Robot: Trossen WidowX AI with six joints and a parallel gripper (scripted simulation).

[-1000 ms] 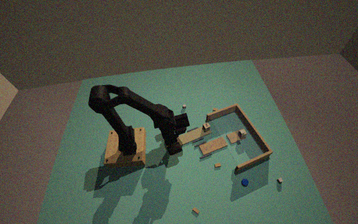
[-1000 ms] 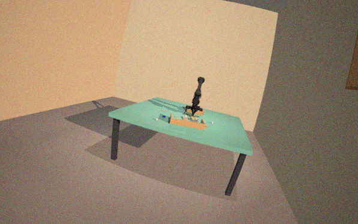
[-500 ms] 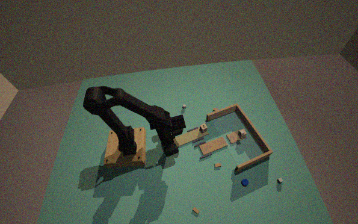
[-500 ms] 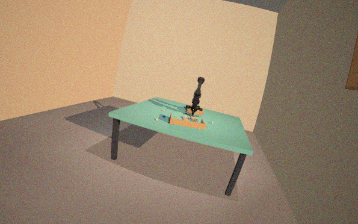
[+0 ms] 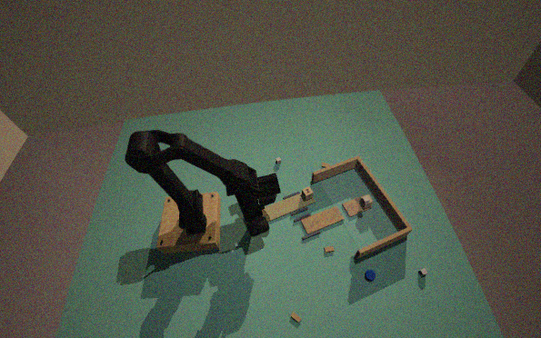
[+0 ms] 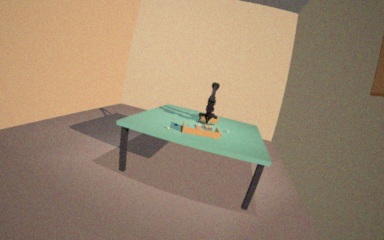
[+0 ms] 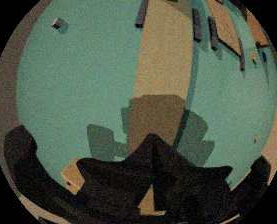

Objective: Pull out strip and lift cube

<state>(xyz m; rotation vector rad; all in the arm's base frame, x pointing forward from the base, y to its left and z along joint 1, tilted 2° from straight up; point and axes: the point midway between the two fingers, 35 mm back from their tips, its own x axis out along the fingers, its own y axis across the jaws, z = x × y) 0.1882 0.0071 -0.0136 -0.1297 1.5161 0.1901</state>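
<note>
My gripper tip is now 90 mm short of the strip and 20 mm to the right of it. From my gripper tip the other things lie so: blue disc (310 mm ahead, 270 mm to the right).
</note>
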